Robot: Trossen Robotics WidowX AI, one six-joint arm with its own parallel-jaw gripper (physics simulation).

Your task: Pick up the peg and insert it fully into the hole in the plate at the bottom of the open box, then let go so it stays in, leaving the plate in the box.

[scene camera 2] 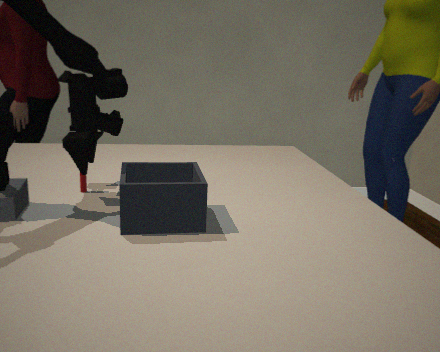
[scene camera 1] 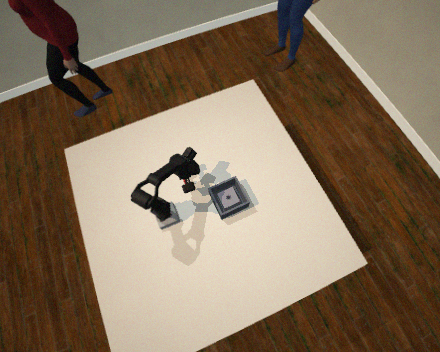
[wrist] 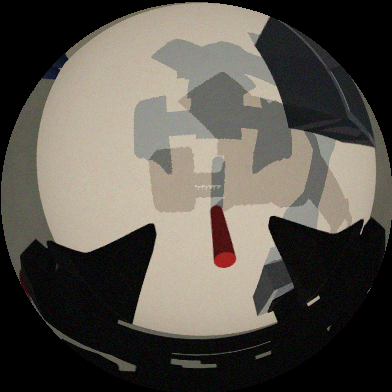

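Pixels of known places: gripper, fingertip midpoint: (scene camera 2: 87,168) (scene camera 1: 186,179) (wrist: 214,226); arm's base, link origin: (scene camera 1: 163,213) (wrist: 284,298).
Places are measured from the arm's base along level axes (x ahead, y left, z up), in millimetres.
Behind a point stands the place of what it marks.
Observation:
The red peg (scene camera 1: 185,181) (scene camera 2: 83,183) @(x 183, y 86, z -30 mm) (wrist: 222,237) @(x 189, y 91, z 12 mm) stands upright on the table, left of the box in scene camera 2. My gripper (scene camera 2: 85,173) @(x 194, y 96, z 3 mm) (wrist: 214,226) @(x 194, y 96, z 3 mm) is open and points down at the peg's upper part. The wrist view shows the peg between the spread fingers, with a gap on each side. The open dark box (scene camera 1: 215,205) @(x 247, y -115, z 27 mm) (scene camera 2: 163,209) @(x 319, y -189, z -4 mm) (wrist: 295,75) @(x 317, y -28, z -4 mm) stands upright on the table. The light plate (scene camera 1: 224,201) @(x 300, y -117, z 5 mm) lies at its bottom, with a small dark hole (scene camera 1: 228,197) near its middle. Box walls hide the plate in scene camera 2.
The arm's grey base (scene camera 1: 169,222) @(x 4, y -56, z -4 mm) (scene camera 2: 16,200) @(x 55, y -53, z -16 mm) stands on the pale table (scene camera 1: 280,250) @(x 408, y -475, z -52 mm) (scene camera 2: 300,280) @(x 492, y -411, z -52 mm), on the side of the peg away from the box. The box walls rise above the table beside the gripper. Two people stand beyond the table.

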